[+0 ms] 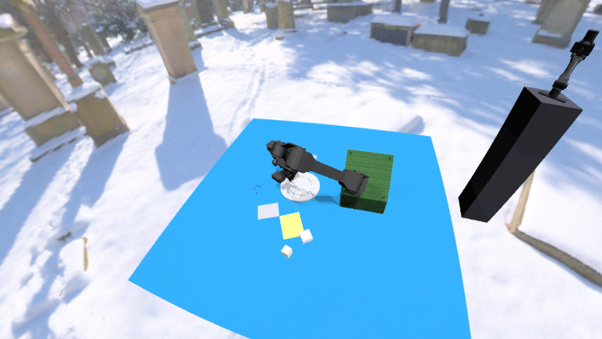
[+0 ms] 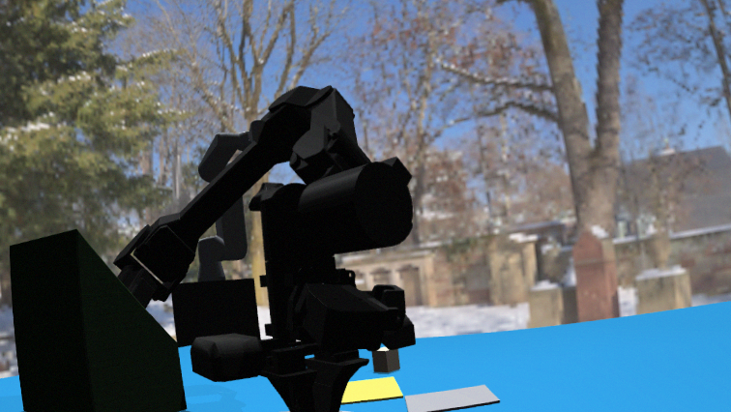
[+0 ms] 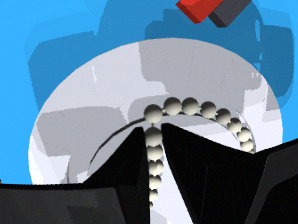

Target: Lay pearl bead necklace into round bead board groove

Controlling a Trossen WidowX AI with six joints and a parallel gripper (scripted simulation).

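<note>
Now: the round white bead board 50 mm behind my gripper tip, 10 mm to the left of it and 10 mm below it. Round my gripper tip: yellow tile (240 mm to the left, 100 mm behind, 20 mm below); then red object (100 mm to the right, 60 mm ahead, 10 mm below); then grey tile (200 mm to the left, 40 mm ahead, 20 mm below).
</note>
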